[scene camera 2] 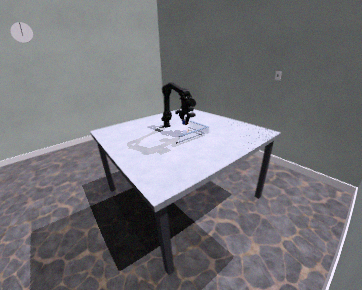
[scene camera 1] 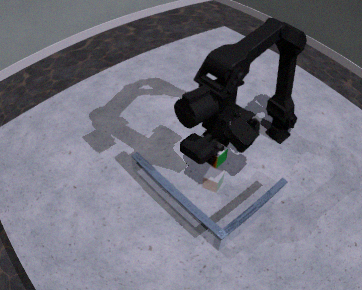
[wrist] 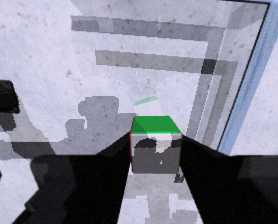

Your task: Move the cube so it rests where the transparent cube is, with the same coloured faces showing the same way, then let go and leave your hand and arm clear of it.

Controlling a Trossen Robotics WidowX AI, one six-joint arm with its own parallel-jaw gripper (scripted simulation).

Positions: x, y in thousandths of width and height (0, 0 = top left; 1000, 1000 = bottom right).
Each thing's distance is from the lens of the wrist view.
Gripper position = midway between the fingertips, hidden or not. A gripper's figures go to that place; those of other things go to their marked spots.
gripper (wrist: 549, 600): 12 cm
cube (wrist: 559, 632): 8 cm
